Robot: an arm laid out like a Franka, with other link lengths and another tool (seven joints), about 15 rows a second.
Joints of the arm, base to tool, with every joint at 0 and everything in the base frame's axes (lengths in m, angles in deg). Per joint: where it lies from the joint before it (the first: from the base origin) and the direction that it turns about. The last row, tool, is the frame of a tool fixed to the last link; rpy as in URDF.
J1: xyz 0.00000 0.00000 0.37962 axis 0 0 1
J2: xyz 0.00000 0.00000 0.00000 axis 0 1 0
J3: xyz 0.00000 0.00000 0.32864 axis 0 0 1
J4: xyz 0.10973 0.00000 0.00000 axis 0 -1 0
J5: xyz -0.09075 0.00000 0.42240 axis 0 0 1
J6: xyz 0.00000 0.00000 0.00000 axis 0 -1 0
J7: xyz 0.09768 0.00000 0.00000 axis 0 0 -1
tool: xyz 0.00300 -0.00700 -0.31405 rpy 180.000 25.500 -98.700
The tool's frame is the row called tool.
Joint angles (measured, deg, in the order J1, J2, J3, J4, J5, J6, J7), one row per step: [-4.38 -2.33 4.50 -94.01 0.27 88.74 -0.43]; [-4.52 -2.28 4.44 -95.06 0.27 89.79 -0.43]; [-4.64 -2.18 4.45 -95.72 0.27 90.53 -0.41]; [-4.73 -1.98 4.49 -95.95 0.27 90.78 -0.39]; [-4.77 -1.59 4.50 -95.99 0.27 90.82 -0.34]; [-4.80 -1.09 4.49 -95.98 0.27 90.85 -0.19]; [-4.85 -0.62 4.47 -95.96 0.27 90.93 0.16]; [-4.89 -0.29 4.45 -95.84 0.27 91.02 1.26]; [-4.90 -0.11 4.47 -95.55 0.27 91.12 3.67]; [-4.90 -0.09 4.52 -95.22 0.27 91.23 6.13]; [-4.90 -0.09 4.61 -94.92 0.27 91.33 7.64]
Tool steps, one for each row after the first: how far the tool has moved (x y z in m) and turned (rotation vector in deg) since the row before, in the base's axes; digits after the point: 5 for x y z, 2 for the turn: [0.00142 -0.00216 -0.00833 0.01 0.05 -0.20]; [0.00135 -0.00120 -0.00586 0.01 0.02 -0.13]; [0.00062 -0.00056 -0.00381 0.01 0.18 -0.07]; [0.00052 -0.00036 -0.00444 0.03 0.39 -0.08]; [0.00077 -0.00048 -0.00518 0.03 0.46 -0.19]; [0.00100 -0.00081 -0.00471 0.01 0.37 -0.42]; [0.00126 -0.00073 -0.00233 -0.06 0.12 -1.16]; [0.00182 -0.00003 0.00079 -0.17 -0.20 -2.39]; [0.00188 0.00042 0.00287 -0.18 -0.41 -2.40]; [0.00177 0.00090 0.00281 -0.10 -0.39 -1.42]
